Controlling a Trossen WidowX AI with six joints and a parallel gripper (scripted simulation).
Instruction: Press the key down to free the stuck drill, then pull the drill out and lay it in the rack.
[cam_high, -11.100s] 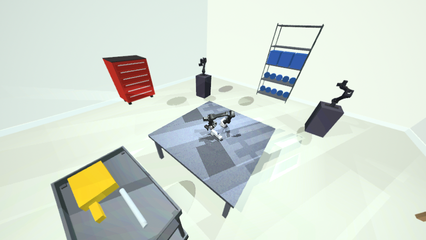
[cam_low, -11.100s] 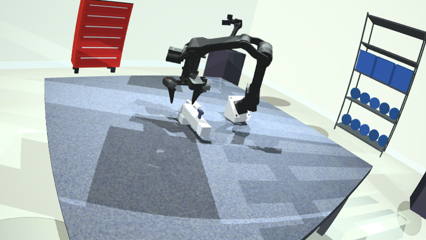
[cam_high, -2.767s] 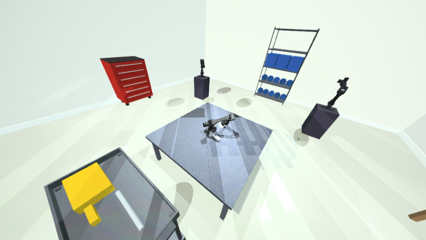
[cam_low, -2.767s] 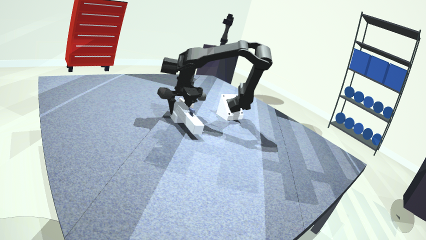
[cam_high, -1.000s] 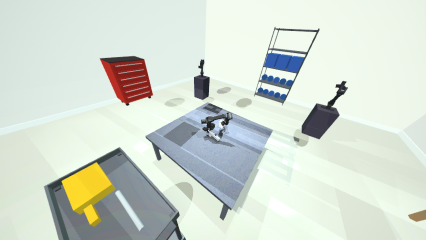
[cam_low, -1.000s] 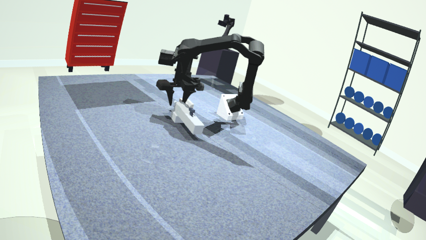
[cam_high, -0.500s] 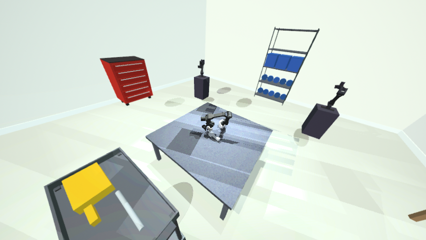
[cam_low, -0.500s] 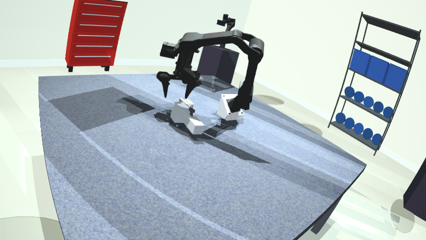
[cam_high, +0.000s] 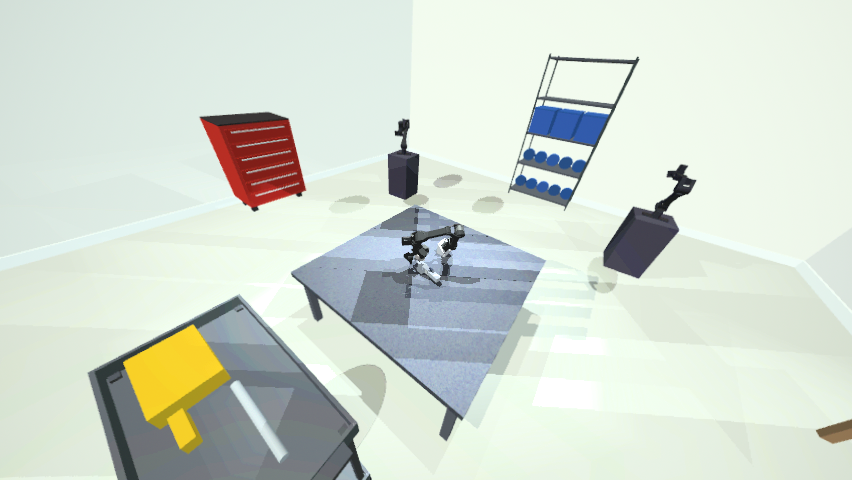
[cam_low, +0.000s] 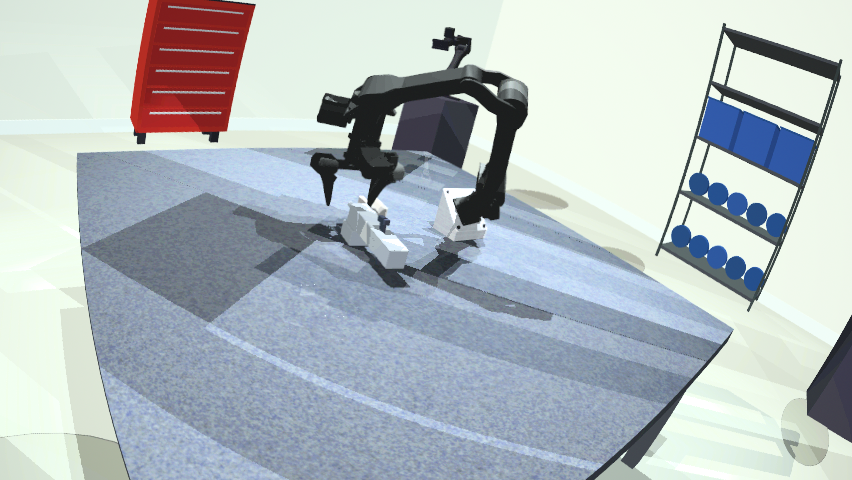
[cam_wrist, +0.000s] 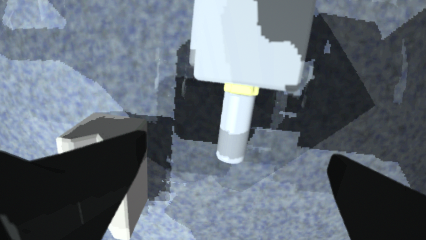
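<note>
The drill is 1 cm ahead of my gripper tip and 6 cm to the left of it. From my gripper tip the other things lie so: white block (3 cm ahead, 12 cm to the left, 1 cm below); dark key (3 cm ahead, 14 cm to the left, 1 cm above).
</note>
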